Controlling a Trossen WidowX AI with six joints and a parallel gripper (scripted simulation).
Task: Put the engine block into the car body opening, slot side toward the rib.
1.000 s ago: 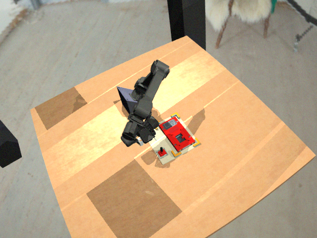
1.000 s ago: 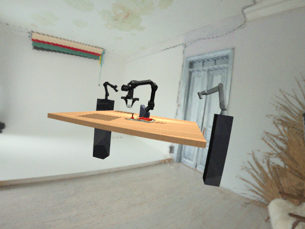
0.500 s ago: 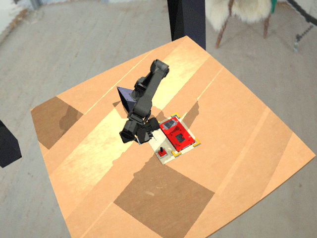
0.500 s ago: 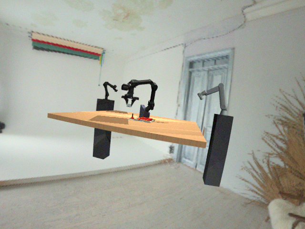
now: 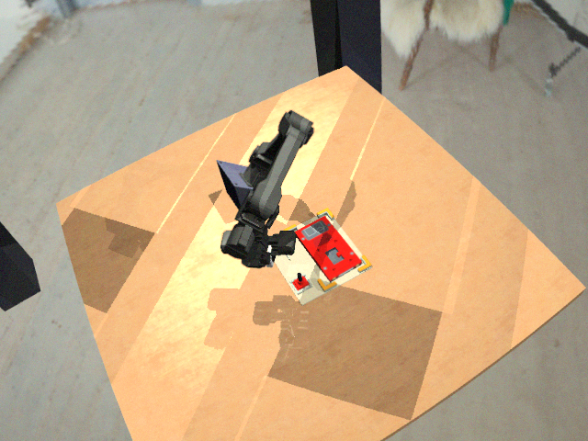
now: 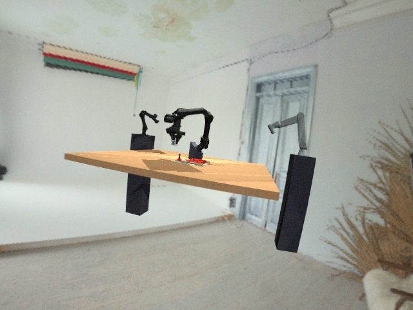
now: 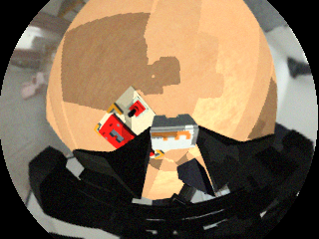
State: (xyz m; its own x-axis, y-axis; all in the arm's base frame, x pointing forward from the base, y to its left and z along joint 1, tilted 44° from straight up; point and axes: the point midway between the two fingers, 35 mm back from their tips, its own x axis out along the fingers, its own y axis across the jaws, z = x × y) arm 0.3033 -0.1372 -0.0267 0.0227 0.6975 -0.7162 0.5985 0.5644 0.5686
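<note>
Now: gripper tip 50 mm short of the black upright stick, 70 mm to the right of it and 100 mm above it. The rest, counted from my gripper tip: engine block right at my gripper tip.
</note>
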